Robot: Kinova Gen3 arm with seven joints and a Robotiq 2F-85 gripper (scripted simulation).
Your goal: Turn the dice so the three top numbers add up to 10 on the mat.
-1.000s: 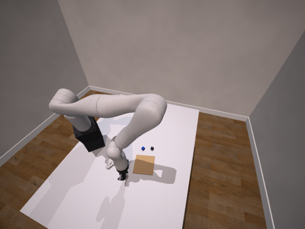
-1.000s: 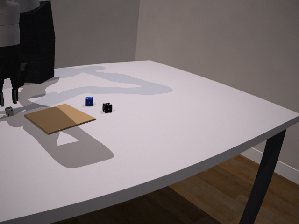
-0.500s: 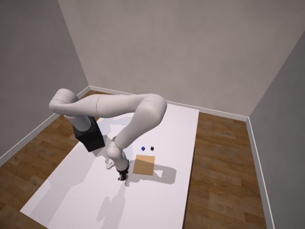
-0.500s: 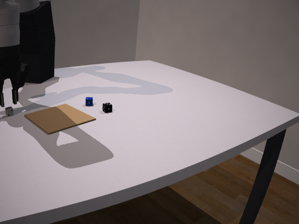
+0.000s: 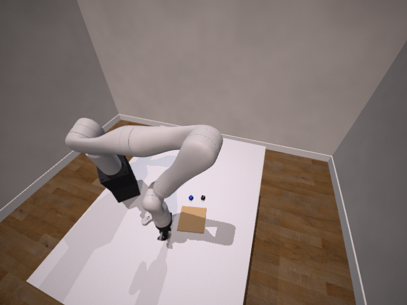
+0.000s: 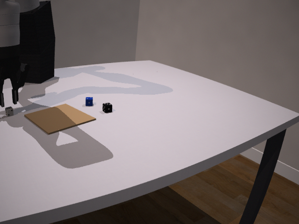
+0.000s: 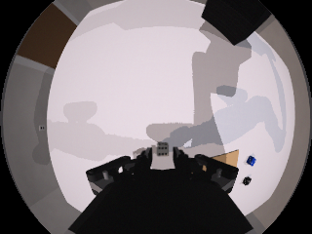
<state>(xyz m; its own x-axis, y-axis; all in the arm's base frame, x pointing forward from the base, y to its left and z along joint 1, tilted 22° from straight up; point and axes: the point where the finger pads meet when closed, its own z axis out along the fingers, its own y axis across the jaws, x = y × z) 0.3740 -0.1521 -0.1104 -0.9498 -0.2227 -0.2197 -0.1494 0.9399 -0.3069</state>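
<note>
My gripper is now 4 cm above the white die. From my hand the other things lie so: blue die 24 cm to the left, 4 cm below, 2 cm ahead; tan mat 12 cm to the left, 8 cm ahead, 4 cm below; black die 26 cm to the left, 9 cm ahead, 4 cm below.
</note>
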